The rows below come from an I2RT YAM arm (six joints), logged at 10 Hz.
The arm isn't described. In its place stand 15 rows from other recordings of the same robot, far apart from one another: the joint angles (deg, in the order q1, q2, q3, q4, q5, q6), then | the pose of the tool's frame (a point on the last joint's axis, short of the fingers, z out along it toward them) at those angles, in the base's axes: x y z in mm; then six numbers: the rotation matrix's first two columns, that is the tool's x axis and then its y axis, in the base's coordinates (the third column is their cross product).
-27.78 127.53 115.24 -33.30 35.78 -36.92 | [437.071 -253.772 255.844 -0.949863 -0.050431 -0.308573 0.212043 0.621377 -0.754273]
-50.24 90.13 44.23 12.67 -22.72 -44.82 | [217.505 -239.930 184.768 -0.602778 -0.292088 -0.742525 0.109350 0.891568 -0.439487]
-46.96 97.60 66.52 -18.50 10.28 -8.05 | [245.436 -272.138 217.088 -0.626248 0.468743 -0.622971 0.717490 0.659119 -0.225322]
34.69 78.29 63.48 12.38 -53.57 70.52 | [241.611 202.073 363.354 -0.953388 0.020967 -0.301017 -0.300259 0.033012 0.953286]
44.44 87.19 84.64 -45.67 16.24 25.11 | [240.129 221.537 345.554 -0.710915 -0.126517 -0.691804 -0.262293 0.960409 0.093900]
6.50 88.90 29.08 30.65 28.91 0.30 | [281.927 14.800 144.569 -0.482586 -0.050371 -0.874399 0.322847 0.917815 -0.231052]
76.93 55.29 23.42 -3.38 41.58 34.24 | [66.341 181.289 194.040 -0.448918 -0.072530 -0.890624 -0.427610 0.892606 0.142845]
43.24 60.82 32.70 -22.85 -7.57 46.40 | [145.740 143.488 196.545 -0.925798 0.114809 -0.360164 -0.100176 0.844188 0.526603]
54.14 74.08 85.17 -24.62 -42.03 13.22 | [141.266 236.127 449.882 -0.358297 -0.205719 -0.910661 -0.925921 -0.046609 0.374830]
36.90 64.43 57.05 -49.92 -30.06 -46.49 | [159.909 142.363 291.478 0.070527 -0.731992 -0.677653 -0.994823 -0.001789 -0.101604]
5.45 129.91 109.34 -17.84 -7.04 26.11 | [522.718 54.255 218.171 -0.638920 0.377803 -0.670109 0.101699 0.904931 0.413228]
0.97 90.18 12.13 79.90 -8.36 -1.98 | [239.300 9.229 153.759 0.037858 -0.033547 -0.998720 -0.160833 0.986202 -0.039224]
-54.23 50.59 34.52 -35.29 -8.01 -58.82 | [104.945 -137.183 221.976 -0.880257 -0.227505 -0.416401 -0.000977 0.878428 -0.477874]
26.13 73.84 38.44 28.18 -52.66 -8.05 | [235.165 146.885 262.040 0.024850 -0.082418 -0.996288 -0.981453 0.187488 -0.039990]
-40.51 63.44 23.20 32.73 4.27 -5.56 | [177.932 -155.508 222.862 -0.167102 0.015687 -0.985815 0.690962 0.715116 -0.105743]
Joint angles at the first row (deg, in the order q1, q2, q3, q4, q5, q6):
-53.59 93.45 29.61 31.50 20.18 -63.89
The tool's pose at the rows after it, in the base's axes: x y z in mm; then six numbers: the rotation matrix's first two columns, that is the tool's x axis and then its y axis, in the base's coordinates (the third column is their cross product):
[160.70 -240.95 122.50 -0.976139 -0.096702 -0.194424 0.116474 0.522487 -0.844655]
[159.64 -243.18 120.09 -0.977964 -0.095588 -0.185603 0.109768 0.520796 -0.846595]
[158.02 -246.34 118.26 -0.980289 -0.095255 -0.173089 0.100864 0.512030 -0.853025]
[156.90 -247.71 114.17 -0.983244 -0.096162 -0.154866 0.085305 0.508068 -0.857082]
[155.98 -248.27 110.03 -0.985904 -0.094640 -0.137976 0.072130 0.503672 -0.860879]
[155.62 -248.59 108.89 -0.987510 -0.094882 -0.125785 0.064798 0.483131 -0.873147]
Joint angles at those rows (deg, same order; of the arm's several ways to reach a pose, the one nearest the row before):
-53.82 94.56 29.45 32.90 20.62 -64.53
-54.25 95.41 29.54 33.67 20.58 -65.16
-54.86 96.30 29.64 34.92 20.63 -66.23
-55.17 97.47 29.47 36.27 20.89 -67.32
-55.32 98.57 29.19 37.65 21.37 -68.20
-55.33 99.23 28.78 39.89 22.15 -69.25

